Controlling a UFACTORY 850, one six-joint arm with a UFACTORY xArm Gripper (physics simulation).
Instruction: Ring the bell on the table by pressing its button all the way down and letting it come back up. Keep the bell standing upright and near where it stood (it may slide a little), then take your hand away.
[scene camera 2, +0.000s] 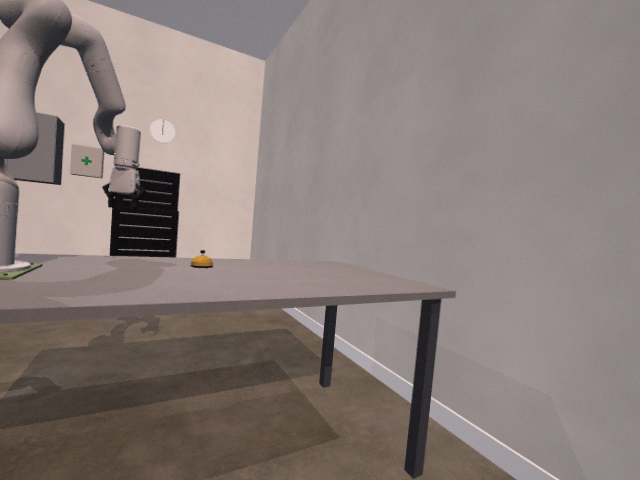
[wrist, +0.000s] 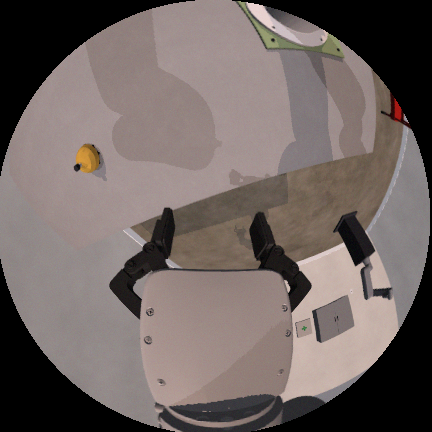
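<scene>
The yellow dome bell (scene camera 2: 201, 261) (wrist: 88, 158) stands upright on the grey table (scene camera 2: 289, 279) (wrist: 250, 105). Its small black button (scene camera 2: 202, 252) (wrist: 77, 167) sticks up at the top. My gripper (scene camera 2: 123, 202) (wrist: 213, 218) is open and empty. It hangs high above table level, to the left of the bell in the scene view. In the wrist view the bell lies up and to the left of the fingers, well apart from them, and floor beyond the table's edge shows between the fingertips.
The arm's base stands on a green plate (scene camera 2: 34, 269) (wrist: 270, 42) at the left of the table in the scene view. A black slatted unit (scene camera 2: 147, 219), a wall clock (scene camera 2: 162, 131) and a grey cabinet (wrist: 334, 319) are in the background.
</scene>
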